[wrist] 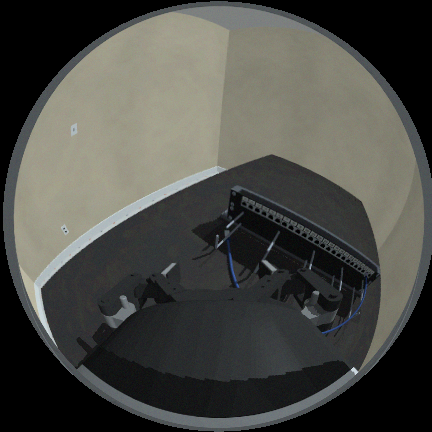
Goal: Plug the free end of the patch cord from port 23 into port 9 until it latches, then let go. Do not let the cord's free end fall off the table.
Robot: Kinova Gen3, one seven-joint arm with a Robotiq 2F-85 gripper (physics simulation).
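Frame: origin at the arm's base, x right, y ahead, z up, level; centimetres.
Where they show: gripper, fingertip midpoint: (218, 271).
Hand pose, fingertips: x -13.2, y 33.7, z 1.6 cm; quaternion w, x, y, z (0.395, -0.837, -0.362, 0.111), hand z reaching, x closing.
Each offset is from my fingertips to the top centre of the thing. "spot": to the spot under its first point. Level surfaces: height alone.
The patch panel {dx +10.8, dy +19.3, dz -3.1 cm} (300, 230) stands across the right half of the wrist view, its row of ports facing the gripper. The blue patch cord {spot: dx -3.4, dy +8.9, dz -12.7 cm} (231, 262) has its free end, a small pale plug {dx -9.8, dy +14.7, dz -12.1 cm} (227, 233), near the leftmost cable-guide prongs below the panel's left end. The cord runs down behind the gripper and shows again at the right, rising to the panel's far right end. My gripper (218, 271) is open and its fingers stand wide apart, in front of the panel. The cord shows beyond the gap between them, not held. Port numbers are too small to read.
Metal cable-guide prongs {spot: dx +1.0, dy +15.7, dz -7.7 cm} (271, 241) stick out below the ports along the panel. The dark table top {dz -13.2 cm} (150, 235) extends around it. Beige walls (150, 100) rise beyond the table, with a white baseboard (125, 217) at the left.
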